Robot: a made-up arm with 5 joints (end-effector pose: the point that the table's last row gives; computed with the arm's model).
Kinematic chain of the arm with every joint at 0, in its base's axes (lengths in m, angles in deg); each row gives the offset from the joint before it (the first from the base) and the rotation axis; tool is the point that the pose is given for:
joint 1: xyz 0 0 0.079 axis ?
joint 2: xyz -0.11 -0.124 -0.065 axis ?
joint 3: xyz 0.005 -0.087 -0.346 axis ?
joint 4: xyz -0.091 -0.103 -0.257 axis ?
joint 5: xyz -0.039 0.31 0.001 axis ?
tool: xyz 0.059 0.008 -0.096
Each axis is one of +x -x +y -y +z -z.
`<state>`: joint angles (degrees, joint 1 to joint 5).
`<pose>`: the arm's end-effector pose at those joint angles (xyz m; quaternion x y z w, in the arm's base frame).
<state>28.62 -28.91 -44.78 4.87 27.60</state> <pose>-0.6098 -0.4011 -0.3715 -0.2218 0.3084 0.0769 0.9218</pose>
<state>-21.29 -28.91 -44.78 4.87 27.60</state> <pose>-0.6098 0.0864 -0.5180 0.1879 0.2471 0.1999 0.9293</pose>
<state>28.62 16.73 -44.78 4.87 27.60</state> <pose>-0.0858 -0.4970 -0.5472 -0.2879 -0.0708 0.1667 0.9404</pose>
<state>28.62 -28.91 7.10 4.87 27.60</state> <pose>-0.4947 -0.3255 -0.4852 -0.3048 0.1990 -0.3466 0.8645</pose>
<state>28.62 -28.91 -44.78 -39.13 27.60</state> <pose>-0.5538 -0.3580 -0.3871 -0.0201 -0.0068 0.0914 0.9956</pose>
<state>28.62 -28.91 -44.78 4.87 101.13</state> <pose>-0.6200 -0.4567 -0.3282 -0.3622 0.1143 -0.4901 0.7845</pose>
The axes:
joint 1: -x
joint 2: -y
joint 3: -z
joint 4: +y
joint 5: -z

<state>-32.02 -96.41 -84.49 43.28 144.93</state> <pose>-0.7014 -0.4455 0.0176 -0.3705 0.4939 0.0772 0.7828</pose>
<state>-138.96 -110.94 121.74 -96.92 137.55</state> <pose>-0.7824 0.2002 -0.1579 0.2204 0.0810 -0.8512 0.4694</pose>
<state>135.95 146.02 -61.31 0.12 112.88</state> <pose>0.4427 0.4729 -0.0257 -0.0881 -0.4417 0.7502 0.4841</pose>
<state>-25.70 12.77 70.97 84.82 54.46</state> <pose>0.1224 0.2940 -0.4912 0.2563 0.7526 -0.4861 0.3627</pose>
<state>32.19 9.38 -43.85 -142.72 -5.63</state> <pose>-0.2064 -0.3940 -0.3865 0.2266 -0.8362 0.4064 0.2903</pose>
